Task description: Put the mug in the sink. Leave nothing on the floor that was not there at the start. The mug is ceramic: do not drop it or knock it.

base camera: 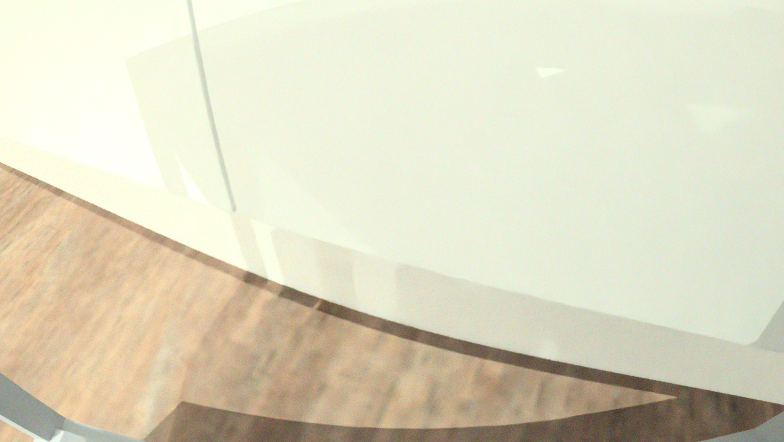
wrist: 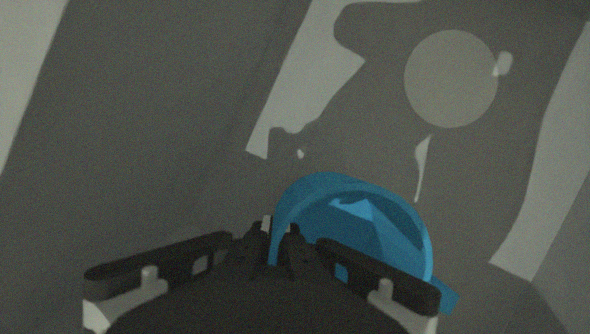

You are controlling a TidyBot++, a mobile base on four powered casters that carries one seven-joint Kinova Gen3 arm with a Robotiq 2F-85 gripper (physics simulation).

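Frame: origin at the arm's base, x ahead, y left, z up, level; centimetres.
Seen in the pictures: gripper, fingertip midpoint: [wrist: 275, 228].
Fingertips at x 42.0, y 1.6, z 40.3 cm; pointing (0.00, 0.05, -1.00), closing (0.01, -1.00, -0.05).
Offsets run from my fingertips to a thing's top centre. "*": to the spot under its first point. Level surfaces: height alone.
The blue mug {dx -0.5, dy -5.9, dz +5.3 cm} [wrist: 350, 232] is in the wrist view, low and right of the middle, with its open mouth towards the camera and part of its handle showing at the lower right. My gripper [wrist: 275, 228] is shut on the left part of the mug's rim, with the wall between the fingertips. The mug is inside the grey sink [wrist: 150, 100], over its bottom. Whether the mug's base touches the bottom is hidden. The mug, the sink and the gripper do not show in the base camera view.
A round light drain [wrist: 450, 79] lies in the sink bottom, beyond the mug. Shadows and light patches cross the sink. In the base camera view a white cabinet front {* dx -15.8, dy -2.2, dz -57.7 cm} [base camera: 439, 164] stands close ahead above the wooden floor {dz -80.0 cm} [base camera: 120, 285].
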